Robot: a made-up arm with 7 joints.
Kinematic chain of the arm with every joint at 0, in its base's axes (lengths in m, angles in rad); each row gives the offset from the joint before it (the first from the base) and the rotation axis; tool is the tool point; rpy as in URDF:
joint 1: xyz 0 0 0.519 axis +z
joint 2: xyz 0 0 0 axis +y
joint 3: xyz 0 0 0.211 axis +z
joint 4: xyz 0.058 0 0 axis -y
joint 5: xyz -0.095 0 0.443 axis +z
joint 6: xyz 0 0 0 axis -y
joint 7: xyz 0.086 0 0 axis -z
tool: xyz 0 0 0 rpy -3.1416 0 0
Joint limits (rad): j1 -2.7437..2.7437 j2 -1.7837..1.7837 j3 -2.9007..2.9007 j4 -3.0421..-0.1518 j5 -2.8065..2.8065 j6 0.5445..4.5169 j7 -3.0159..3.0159
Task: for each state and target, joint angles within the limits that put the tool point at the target. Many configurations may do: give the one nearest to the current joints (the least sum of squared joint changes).
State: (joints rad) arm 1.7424 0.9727 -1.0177 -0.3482 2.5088 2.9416 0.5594
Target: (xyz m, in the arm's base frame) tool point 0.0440 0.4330 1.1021
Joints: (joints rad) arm 1.7987 0.5725 -1.0876 -0.2598 2.4217 2.3176 0.5594
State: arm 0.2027 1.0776 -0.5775 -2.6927 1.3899 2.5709 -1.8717
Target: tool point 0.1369 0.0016 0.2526
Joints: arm 0.6442 0.3561 0.0233 -3.0379 1.6060 3.2459 -1.8717
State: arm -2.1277 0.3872 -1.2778 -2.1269 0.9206 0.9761 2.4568
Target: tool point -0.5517 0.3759 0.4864
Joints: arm -2.7437 1.2415 -1.3287 -1.5070 0.9677 1.4351 2.4568
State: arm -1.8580 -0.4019 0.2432 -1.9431 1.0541 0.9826 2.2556
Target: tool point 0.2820 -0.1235 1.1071
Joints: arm -1.6542 -0.7712 0.4751 -1.4421 1.1081 1.0410 2.2556
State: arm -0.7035 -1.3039 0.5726 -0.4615 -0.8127 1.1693 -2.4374
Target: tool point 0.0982 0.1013 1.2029
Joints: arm -0.8133 -0.7628 0.3627 -1.0969 -0.7727 0.9627 -2.4374
